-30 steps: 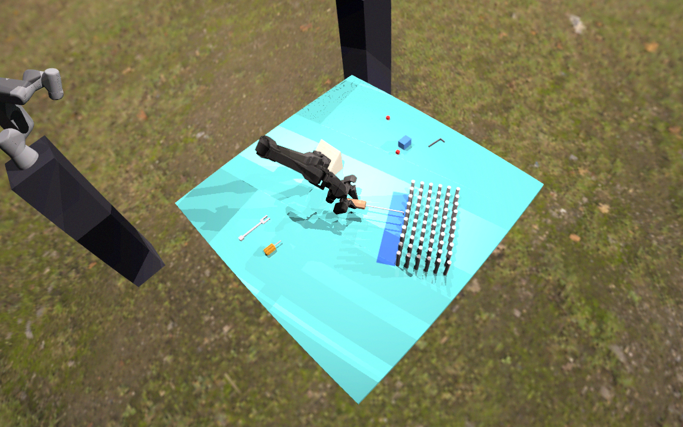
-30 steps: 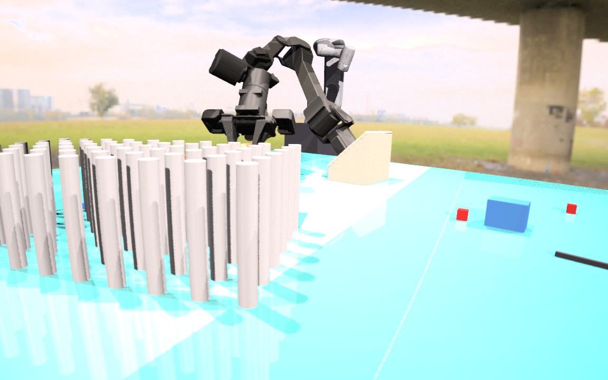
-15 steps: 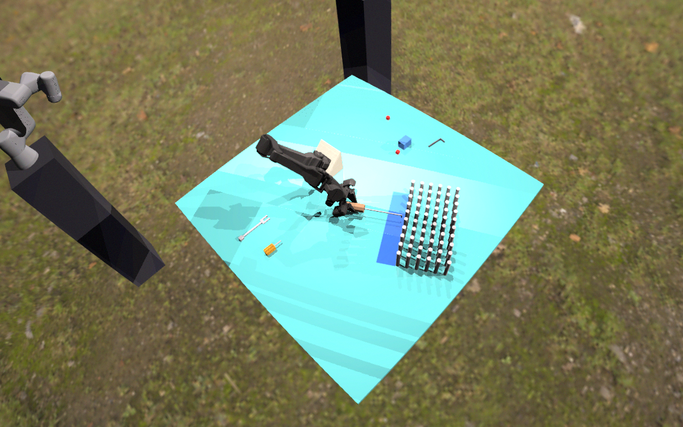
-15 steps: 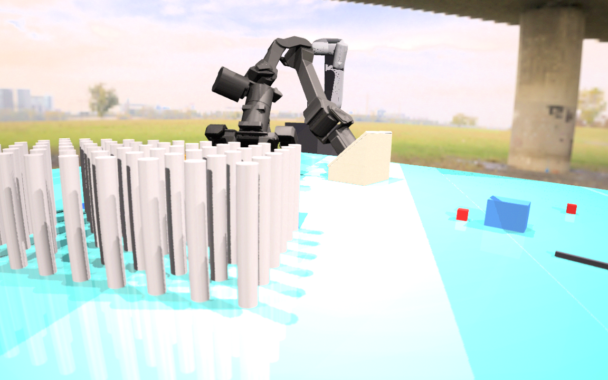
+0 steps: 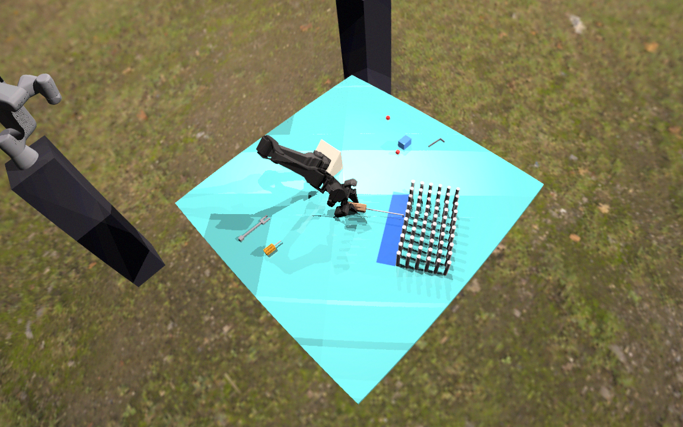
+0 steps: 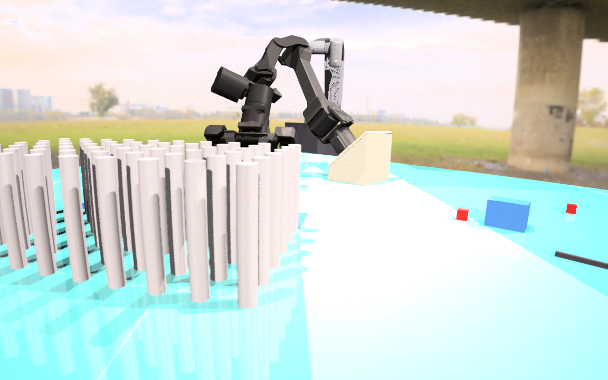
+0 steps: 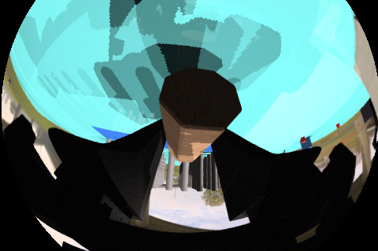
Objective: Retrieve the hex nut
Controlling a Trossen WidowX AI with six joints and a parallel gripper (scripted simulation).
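The blue taped strip lies 17 cm ahead of my gripper tip, 6 cm to the left of it and 3 cm below it. Round my gripper tip: orange-handled screwdriver 14 cm behind, 39 cm to the right, 1 cm below; then wooden-handled hook tool 9 cm ahead, 5 cm to the left; then tiny grey hex nut 29 cm ahead, 17 cm to the left, 3 cm below.
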